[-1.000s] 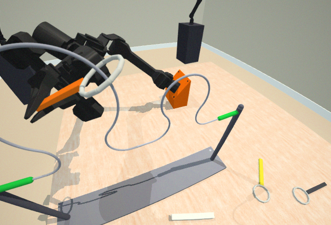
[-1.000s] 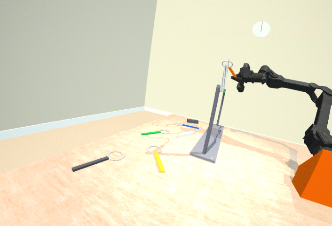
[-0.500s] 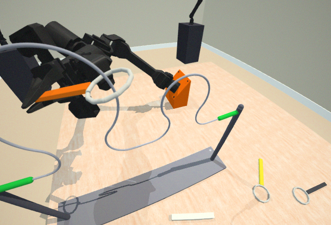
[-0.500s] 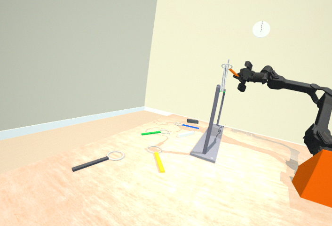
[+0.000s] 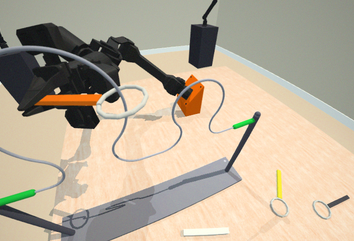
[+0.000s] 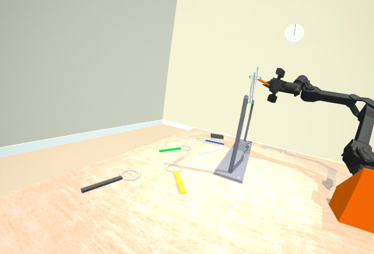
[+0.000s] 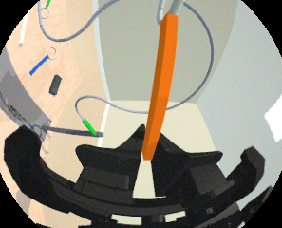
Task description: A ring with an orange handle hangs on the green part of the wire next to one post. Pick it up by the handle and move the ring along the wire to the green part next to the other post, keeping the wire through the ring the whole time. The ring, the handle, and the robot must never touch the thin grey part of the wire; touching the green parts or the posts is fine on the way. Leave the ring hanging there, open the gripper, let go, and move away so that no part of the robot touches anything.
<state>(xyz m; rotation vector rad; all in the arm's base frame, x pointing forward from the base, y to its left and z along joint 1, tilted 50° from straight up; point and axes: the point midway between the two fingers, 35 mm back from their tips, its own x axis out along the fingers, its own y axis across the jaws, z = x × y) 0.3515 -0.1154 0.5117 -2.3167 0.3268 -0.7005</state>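
My gripper tip is now 3 cm short of the orange-handled ring, 9 cm to the right of it and 1 cm below it. Round my gripper tip: yellow-handled ring (25 cm ahead, 54 cm to the left, 40 cm below); white bar (20 cm ahead, 23 cm to the left, 40 cm below); dark-handled ring (39 cm ahead, 68 cm to the left, 40 cm below).
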